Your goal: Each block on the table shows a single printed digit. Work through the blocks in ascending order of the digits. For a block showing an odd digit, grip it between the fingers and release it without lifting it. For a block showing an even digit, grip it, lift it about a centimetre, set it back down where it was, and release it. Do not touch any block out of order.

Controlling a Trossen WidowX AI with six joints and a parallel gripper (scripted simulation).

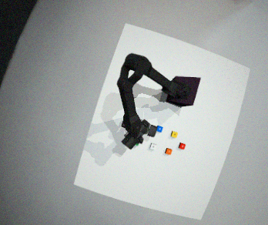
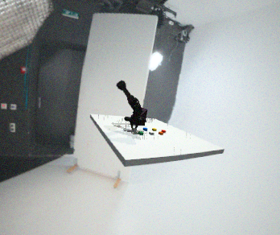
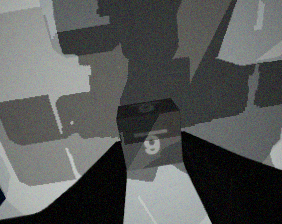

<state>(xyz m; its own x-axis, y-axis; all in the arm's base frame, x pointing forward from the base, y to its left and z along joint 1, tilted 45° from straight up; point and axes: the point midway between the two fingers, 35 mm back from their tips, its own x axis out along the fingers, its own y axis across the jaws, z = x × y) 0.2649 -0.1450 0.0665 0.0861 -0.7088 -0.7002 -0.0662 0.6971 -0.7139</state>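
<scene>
My gripper tip is 10 mm short of the grey block. From my gripper tip the other things lie so: white block (90 mm ahead, 130 mm to the left); then green block (100 mm ahead, 20 mm to the left); then blue block (30 mm behind, 120 mm to the left).
</scene>
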